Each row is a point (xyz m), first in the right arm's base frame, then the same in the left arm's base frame.
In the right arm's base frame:
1: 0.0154 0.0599 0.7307
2: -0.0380 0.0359 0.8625
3: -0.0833 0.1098 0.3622
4: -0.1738 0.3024 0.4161
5: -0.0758 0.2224 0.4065
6: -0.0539 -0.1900 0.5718
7: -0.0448 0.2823 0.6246
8: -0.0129 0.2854 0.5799
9: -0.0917 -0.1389 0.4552
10: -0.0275 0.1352 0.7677
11: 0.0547 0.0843 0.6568
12: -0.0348 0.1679 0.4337
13: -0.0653 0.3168 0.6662
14: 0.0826 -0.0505 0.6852
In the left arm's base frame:
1: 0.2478 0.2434 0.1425
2: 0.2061 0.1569 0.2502
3: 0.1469 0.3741 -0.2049
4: -0.0176 0.4853 -0.1115
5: 0.1051 0.4582 -0.1282
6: 0.2944 0.0571 -0.0934
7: 0.1023 0.4467 0.0998
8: 0.1311 0.4770 0.0640
9: 0.2416 0.1262 -0.1938
10: 0.1763 0.2785 0.1928
11: 0.2751 0.3048 0.0870
12: 0.1646 0.4181 -0.1122
13: 0.0682 0.4540 0.1458
14: 0.3564 0.1905 0.0778

